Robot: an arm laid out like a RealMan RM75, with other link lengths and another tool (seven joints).
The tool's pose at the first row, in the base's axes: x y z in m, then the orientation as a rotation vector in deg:
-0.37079 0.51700 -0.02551 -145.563 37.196 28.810
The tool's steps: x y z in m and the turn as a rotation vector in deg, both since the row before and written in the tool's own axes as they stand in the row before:
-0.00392 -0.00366 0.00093 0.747 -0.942 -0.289
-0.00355 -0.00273 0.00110 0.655 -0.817 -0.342
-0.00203 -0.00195 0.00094 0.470 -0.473 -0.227
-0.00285 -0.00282 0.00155 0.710 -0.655 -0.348
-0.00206 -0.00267 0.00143 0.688 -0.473 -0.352
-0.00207 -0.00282 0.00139 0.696 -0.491 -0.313
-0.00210 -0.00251 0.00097 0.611 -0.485 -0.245
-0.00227 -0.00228 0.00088 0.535 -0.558 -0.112
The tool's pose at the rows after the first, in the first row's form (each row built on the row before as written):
-0.37231 0.52171 -0.02325 -144.535 36.551 29.540
-0.37405 0.52562 -0.02153 -143.651 35.877 30.130
-0.37493 0.52830 -0.02061 -143.058 35.461 30.418
-0.37618 0.53224 -0.01942 -142.186 34.851 30.774
-0.37684 0.53572 -0.01850 -141.408 34.307 30.914
-0.37743 0.53928 -0.01743 -140.607 33.808 31.085
-0.37811 0.54235 -0.01610 -139.876 33.387 31.309
-0.37903 0.54522 -0.01467 -139.164 33.093 31.703

